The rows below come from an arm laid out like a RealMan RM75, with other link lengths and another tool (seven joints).
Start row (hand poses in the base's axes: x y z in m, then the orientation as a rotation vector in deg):
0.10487, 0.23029, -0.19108, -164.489, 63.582, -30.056
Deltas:
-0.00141, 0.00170, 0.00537, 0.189, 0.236, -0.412
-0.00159, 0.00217, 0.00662, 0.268, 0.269, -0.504
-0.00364, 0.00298, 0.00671, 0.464, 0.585, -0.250
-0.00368, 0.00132, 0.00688, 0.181, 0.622, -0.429
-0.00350, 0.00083, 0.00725, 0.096, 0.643, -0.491
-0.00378, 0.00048, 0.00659, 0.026, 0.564, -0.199
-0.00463, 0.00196, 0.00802, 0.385, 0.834, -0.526
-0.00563, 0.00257, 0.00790, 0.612, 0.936, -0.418
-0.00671, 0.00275, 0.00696, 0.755, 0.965, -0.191
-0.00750, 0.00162, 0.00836, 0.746, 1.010, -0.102
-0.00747, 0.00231, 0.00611, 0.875, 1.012, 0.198
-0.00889, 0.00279, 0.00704, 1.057, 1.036, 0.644
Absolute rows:
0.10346, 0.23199, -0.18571, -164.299, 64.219, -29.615
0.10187, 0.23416, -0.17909, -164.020, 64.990, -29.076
0.09823, 0.23714, -0.17238, -163.860, 65.412, -27.952
0.09455, 0.23846, -0.16550, -163.876, 66.126, -26.986
0.09105, 0.23929, -0.15825, -163.940, 66.942, -26.051
0.08727, 0.23977, -0.15166, -164.145, 67.320, -25.261
0.08264, 0.24173, -0.14364, -164.040, 68.178, -23.849
0.07701, 0.24430, -0.13574, -163.837, 68.853, -22.130
0.07030, 0.24705, -0.12878, -163.623, 69.167, -20.265
0.06280, 0.24867, -0.12042, -163.466, 69.350, -18.345
0.05533, 0.25098, -0.11431, -163.335, 69.061, -16.328
0.04644, 0.25377, -0.10727, -163.268, 68.081, -14.148

